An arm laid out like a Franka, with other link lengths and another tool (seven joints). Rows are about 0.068 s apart.
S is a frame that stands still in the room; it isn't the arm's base.
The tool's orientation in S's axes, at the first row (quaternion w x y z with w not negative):
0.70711 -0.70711 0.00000 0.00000
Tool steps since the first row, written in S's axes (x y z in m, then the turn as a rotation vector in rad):
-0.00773 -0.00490 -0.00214 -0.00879 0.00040 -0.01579
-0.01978 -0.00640 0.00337 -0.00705 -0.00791 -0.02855
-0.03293 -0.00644 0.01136 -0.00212 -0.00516 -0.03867
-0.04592 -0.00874 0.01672 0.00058 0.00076 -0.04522
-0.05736 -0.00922 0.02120 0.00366 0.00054 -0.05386
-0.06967 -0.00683 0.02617 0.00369 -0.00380 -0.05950
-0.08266 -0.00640 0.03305 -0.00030 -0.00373 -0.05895
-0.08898 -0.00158 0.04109 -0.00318 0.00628 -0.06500
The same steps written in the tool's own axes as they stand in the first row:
-0.00773 0.00214 -0.00490 -0.00879 0.01579 0.00040
-0.01978 -0.00337 -0.00640 -0.00705 0.02855 -0.00791
-0.03293 -0.01136 -0.00644 -0.00212 0.03867 -0.00516
-0.04592 -0.01672 -0.00874 0.00058 0.04522 0.00076
-0.05736 -0.02120 -0.00922 0.00366 0.05386 0.00054
-0.06967 -0.02617 -0.00683 0.00369 0.05950 -0.00380
-0.08266 -0.03305 -0.00640 -0.00030 0.05895 -0.00373
-0.08898 -0.04109 -0.00158 -0.00318 0.06500 0.00628

